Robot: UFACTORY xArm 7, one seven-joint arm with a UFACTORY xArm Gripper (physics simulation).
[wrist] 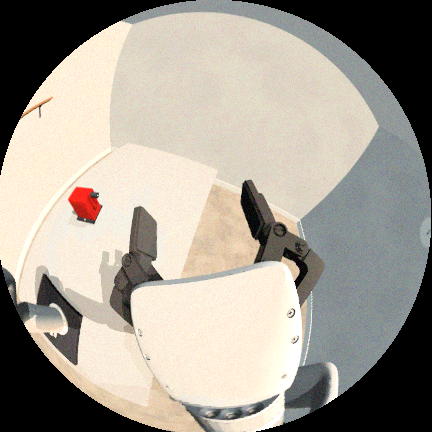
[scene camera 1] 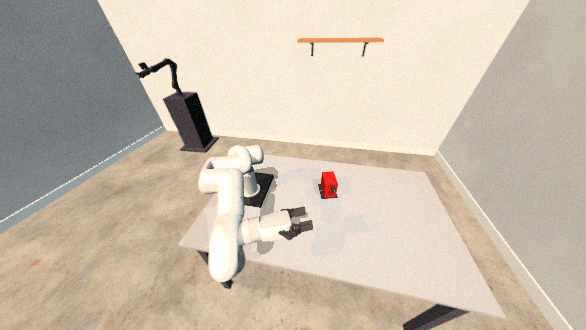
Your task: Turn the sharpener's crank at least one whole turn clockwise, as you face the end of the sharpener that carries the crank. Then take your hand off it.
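Frame: origin at the arm's base, x ahead, y right, z down, level; centimetres.
Seen in the pictures: gripper, fingertip midpoint: [wrist: 192,201] [scene camera 1: 308,217]; arm's base at its link origin: [scene camera 1: 250,190].
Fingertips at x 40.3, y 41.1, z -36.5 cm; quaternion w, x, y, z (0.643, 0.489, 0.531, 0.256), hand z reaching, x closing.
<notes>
Offsets run from my fingertips to a thing's top centre. "spot": to the spot under its first point. Level surfaces: height alone.
The red sharpener @[spot: dx +9.6, dy -42.7, dz +26.4 cm] [scene camera 1: 328,184] [wrist: 83,202] stands upright on a dark base on the table, right of the robot's base in the scene view and at the left in the wrist view. Its dark crank @[dx +12.5, dy -38.6, dz +24.3 cm] [scene camera 1: 333,189] [wrist: 94,195] is on the end facing the scene camera; its exact angle is too small to tell. My gripper [scene camera 1: 306,218] [wrist: 192,201] is open with nothing between its fingers. It is in front and to the left of the sharpener in the scene view, above the table, apart from the crank.
The light grey table @[dz +38.9 cm] [scene camera 1: 400,240] [wrist: 172,175] carries the arm's black base plate [scene camera 1: 265,187] [wrist: 72,340]. An orange shelf [scene camera 1: 340,40] [wrist: 37,106] is on the back wall. A dark pedestal [scene camera 1: 187,120] with a small black arm [scene camera 1: 174,75] stands on the floor behind, at the left.
</notes>
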